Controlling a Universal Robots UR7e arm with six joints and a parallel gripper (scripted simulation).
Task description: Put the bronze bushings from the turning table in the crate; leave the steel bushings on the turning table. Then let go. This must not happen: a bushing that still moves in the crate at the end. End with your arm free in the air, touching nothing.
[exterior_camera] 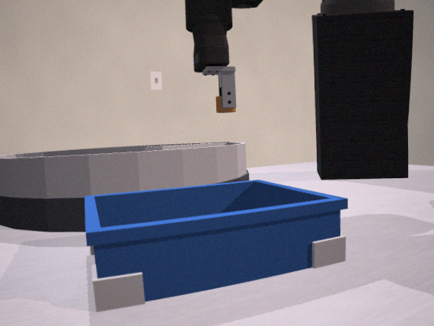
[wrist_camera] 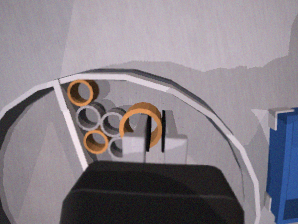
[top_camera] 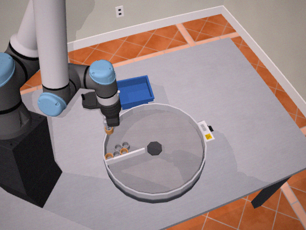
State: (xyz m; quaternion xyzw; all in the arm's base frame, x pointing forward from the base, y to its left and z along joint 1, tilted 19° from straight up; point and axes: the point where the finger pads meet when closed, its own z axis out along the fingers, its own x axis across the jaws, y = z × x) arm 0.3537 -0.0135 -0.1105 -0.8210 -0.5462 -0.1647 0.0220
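Now: hand 210 mm to the right of the blue crate, 190 mm short of it and 140 mm above it. The rest, counted from my hand: turning table (140 mm ahead, 120 mm to the right, 110 mm below).
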